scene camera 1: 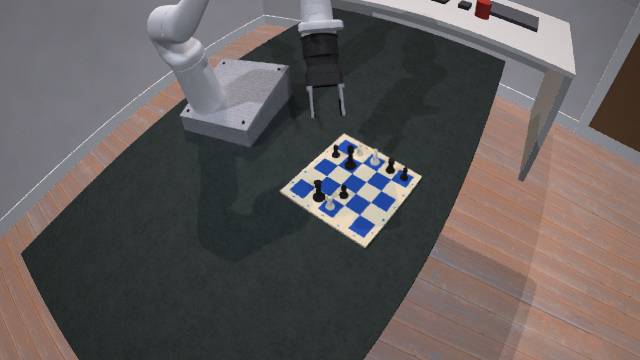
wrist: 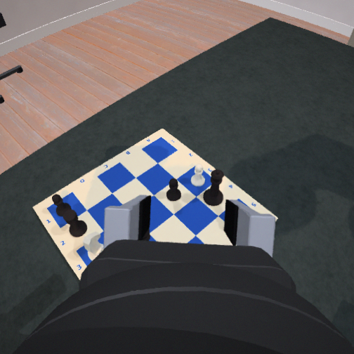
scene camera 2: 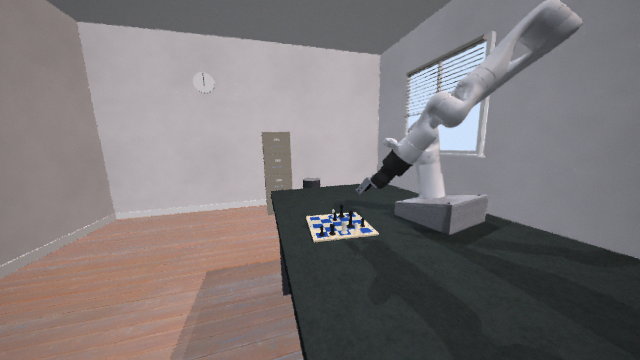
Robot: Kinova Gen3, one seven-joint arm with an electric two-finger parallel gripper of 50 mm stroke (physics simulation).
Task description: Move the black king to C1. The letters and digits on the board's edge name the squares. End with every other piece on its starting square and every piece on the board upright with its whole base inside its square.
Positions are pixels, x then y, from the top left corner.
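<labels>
There is a chessboard that I can see in scene camera 1 (374, 196), and the wrist view and scene camera 2 show it to me too. On the chessboard, (wrist: 145, 168) and (scene camera 2: 320, 221) are the same spot.
</labels>
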